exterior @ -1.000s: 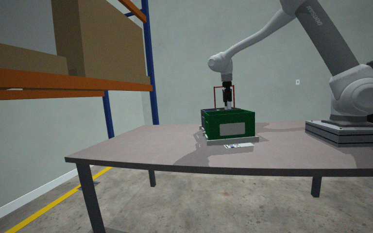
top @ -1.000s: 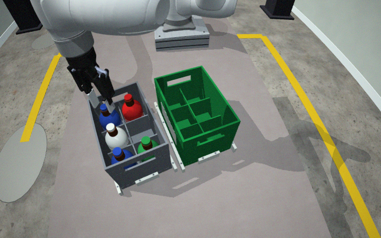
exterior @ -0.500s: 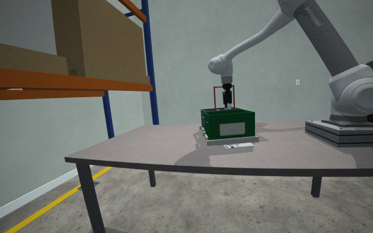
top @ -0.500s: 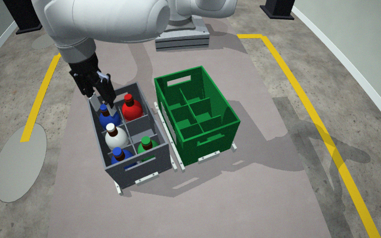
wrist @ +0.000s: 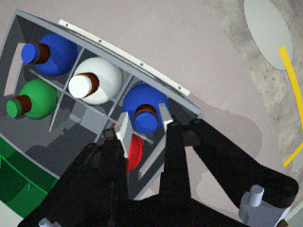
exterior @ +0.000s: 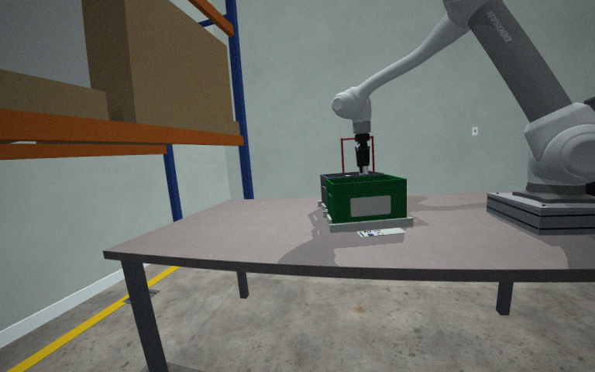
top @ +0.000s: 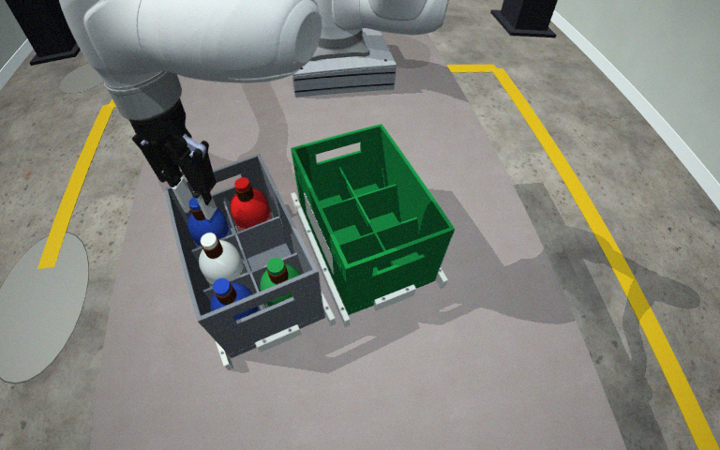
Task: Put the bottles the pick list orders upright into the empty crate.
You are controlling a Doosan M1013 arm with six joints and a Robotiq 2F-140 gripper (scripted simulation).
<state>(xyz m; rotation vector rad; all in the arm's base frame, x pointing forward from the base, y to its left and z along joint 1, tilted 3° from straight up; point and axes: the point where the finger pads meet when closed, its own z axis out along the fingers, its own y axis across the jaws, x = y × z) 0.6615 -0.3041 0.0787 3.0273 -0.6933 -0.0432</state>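
Right now my hand is 30 mm past the red-label bottle, 80 mm to the right of it and 80 mm above it. Round my hand: grey crate 70 mm ahead, 70 mm to the left, 90 mm below; then green bottle 140 mm ahead, 140 mm to the left, 80 mm below; then white-label bottle 80 mm ahead, 30 mm to the left, 80 mm below.
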